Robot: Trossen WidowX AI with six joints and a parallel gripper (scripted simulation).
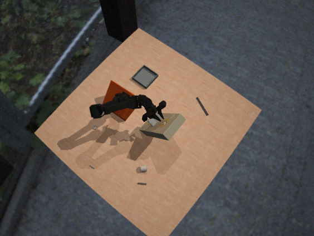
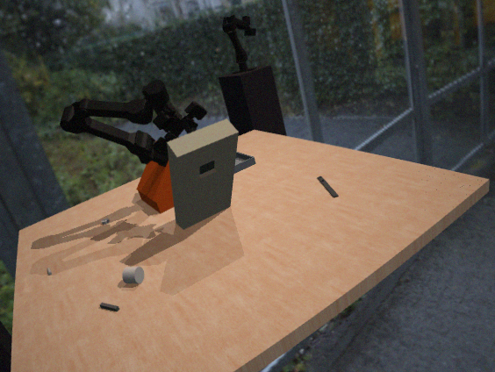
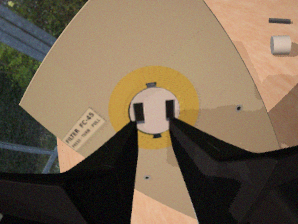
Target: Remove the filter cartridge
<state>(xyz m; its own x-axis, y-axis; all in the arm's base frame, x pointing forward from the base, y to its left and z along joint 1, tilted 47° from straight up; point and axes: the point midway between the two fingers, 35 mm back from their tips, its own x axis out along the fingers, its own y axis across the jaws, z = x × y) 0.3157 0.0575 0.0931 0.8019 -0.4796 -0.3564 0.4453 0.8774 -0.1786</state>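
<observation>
My gripper tip is 3 cm short of the round filter cartridge and 3 cm above it. Also, from my gripper tip: grey tray: 38 cm behind, 32 cm to the left, 25 cm below; beige service panel: 1 cm behind, 10 cm below.
</observation>
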